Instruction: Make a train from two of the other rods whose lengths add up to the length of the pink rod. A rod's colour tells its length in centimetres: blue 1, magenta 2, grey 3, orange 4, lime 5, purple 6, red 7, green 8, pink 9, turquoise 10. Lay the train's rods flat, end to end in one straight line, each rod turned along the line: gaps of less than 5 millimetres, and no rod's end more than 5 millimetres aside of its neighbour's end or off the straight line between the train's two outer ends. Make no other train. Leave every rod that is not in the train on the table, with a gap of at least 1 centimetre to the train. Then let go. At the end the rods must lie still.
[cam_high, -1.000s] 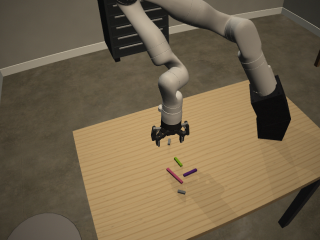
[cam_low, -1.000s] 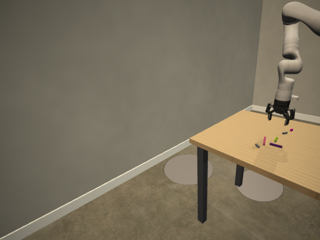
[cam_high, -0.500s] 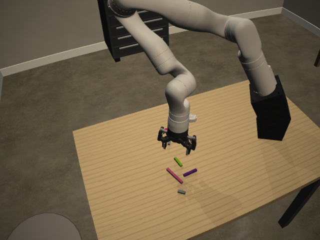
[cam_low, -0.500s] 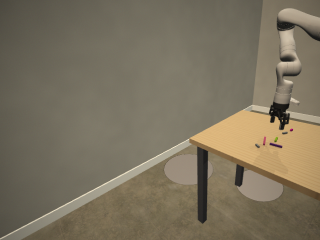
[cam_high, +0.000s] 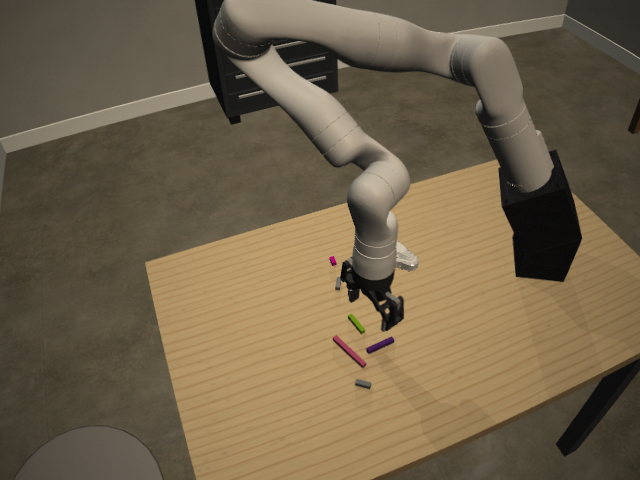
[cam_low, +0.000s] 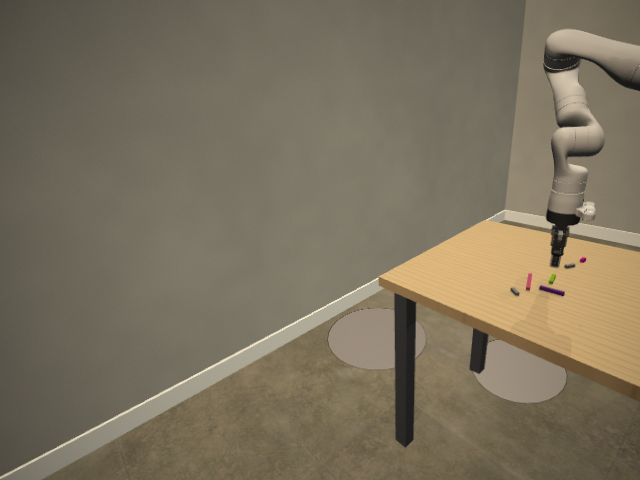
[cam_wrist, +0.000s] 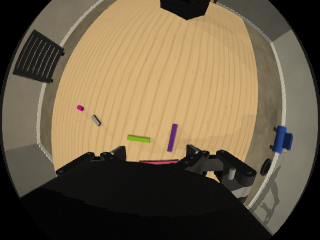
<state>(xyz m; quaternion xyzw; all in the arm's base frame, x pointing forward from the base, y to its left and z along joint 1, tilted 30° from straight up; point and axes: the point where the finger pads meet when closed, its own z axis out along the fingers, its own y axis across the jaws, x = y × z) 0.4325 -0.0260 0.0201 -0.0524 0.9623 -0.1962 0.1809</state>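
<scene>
Right now the purple rod is 10 mm behind my hand, 30 mm to the left of it and 90 mm below it. From my hand the other things lie so: magenta rod (70 mm behind, 210 mm to the right, 90 mm below); then lime rod (40 mm to the right, 90 mm below); then pink rod (50 mm ahead, 90 mm below).
</scene>
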